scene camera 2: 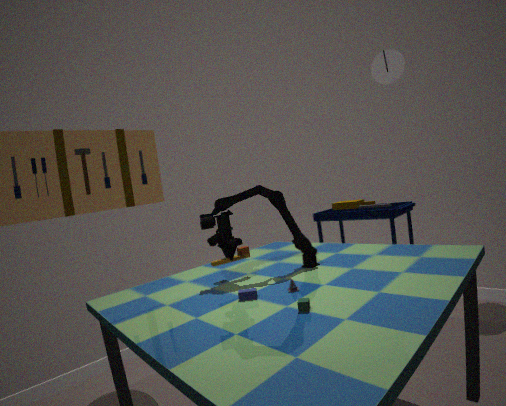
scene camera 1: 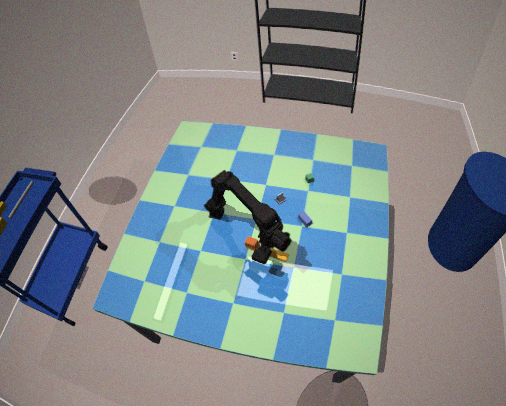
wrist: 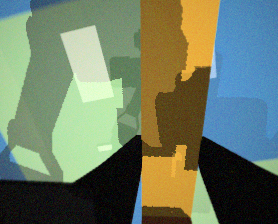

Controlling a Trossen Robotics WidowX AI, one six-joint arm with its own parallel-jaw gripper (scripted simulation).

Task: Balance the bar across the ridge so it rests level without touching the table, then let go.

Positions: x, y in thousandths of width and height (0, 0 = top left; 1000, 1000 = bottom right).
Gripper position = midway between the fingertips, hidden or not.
Note:
My gripper (wrist: 606, 636) holds a bar (wrist: 638, 230).

